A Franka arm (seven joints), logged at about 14 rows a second.
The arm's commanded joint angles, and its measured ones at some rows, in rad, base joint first. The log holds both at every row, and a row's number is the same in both.
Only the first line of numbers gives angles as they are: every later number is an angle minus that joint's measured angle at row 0.
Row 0, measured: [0.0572, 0.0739, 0.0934, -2.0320, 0.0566, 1.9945, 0.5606]
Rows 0 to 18, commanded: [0.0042, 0.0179, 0.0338, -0.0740, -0.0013, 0.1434, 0.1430]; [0.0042, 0.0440, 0.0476, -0.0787, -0.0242, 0.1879, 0.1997]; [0.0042, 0.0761, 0.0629, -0.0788, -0.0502, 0.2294, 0.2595]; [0.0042, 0.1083, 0.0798, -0.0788, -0.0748, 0.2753, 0.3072]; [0.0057, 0.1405, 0.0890, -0.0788, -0.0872, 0.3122, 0.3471]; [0.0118, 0.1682, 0.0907, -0.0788, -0.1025, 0.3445, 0.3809]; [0.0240, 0.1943, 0.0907, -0.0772, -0.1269, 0.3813, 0.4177]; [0.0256, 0.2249, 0.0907, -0.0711, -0.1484, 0.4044, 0.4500]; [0.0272, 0.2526, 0.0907, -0.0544, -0.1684, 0.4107, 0.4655]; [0.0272, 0.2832, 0.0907, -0.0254, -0.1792, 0.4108, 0.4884]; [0.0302, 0.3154, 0.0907, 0.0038, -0.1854, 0.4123, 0.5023]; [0.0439, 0.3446, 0.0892, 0.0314, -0.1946, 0.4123, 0.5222]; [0.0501, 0.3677, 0.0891, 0.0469, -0.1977, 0.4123, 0.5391]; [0.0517, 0.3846, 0.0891, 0.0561, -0.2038, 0.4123, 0.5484]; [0.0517, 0.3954, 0.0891, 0.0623, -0.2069, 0.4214, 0.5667]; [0.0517, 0.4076, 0.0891, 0.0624, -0.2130, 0.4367, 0.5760]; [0.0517, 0.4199, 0.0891, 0.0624, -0.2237, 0.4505, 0.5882]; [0.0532, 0.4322, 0.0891, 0.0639, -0.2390, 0.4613, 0.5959]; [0.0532, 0.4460, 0.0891, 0.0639, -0.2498, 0.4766, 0.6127]
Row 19, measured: [0.0466, 0.4114, 0.0901, 0.0411, -0.1999, 0.4508, 0.5506]
